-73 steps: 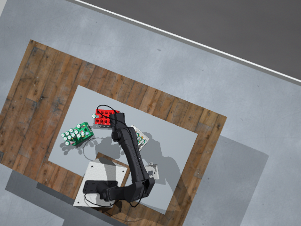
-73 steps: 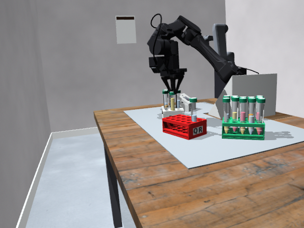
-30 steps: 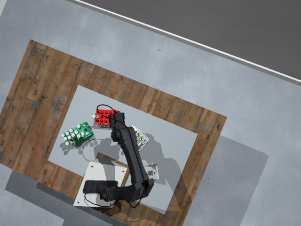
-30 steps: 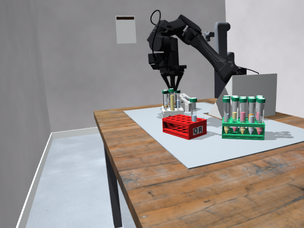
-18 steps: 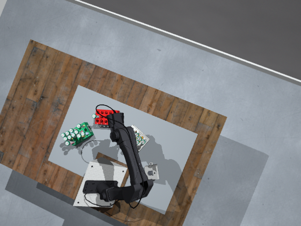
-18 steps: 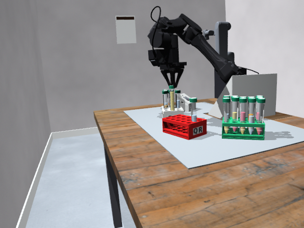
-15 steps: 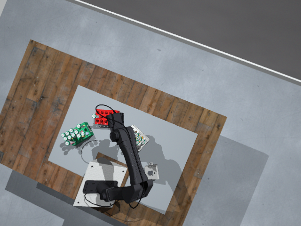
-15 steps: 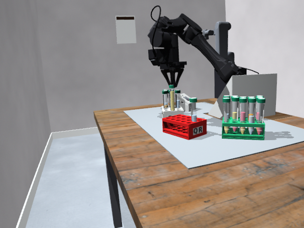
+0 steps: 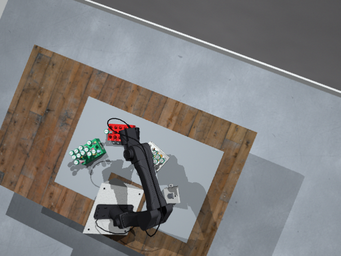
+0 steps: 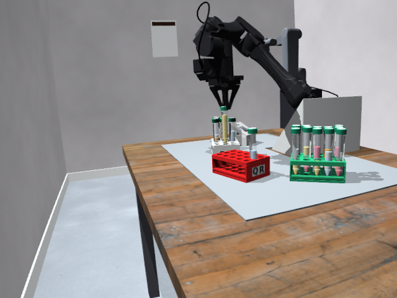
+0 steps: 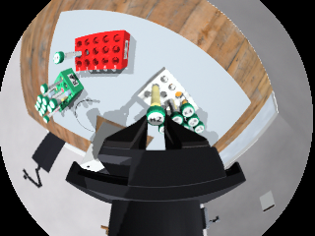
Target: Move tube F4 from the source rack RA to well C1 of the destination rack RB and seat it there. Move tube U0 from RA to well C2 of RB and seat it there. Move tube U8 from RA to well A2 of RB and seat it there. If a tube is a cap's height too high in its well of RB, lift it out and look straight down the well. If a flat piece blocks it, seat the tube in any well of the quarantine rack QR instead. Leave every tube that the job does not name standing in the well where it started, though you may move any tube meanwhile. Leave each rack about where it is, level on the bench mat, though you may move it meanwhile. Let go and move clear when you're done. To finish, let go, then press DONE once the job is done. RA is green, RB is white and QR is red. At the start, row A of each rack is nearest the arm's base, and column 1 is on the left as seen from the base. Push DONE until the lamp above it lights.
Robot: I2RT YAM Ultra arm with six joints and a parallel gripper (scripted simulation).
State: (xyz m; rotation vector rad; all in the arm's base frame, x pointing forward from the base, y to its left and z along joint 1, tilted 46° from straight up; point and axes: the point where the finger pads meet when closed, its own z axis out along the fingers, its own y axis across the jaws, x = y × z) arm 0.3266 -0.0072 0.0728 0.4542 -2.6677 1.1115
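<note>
Now: the tube with yellow filling 6 cm below my hand and 1 cm ahead of it. The rest, counted from my hand: red rack QR 16 cm to the left, 14 cm below, 4 cm ahead; tube 20 cm to the left, 10 cm below, 4 cm ahead; white rack RB 14 cm below, 4 cm to the right, 2 cm behind.
</note>
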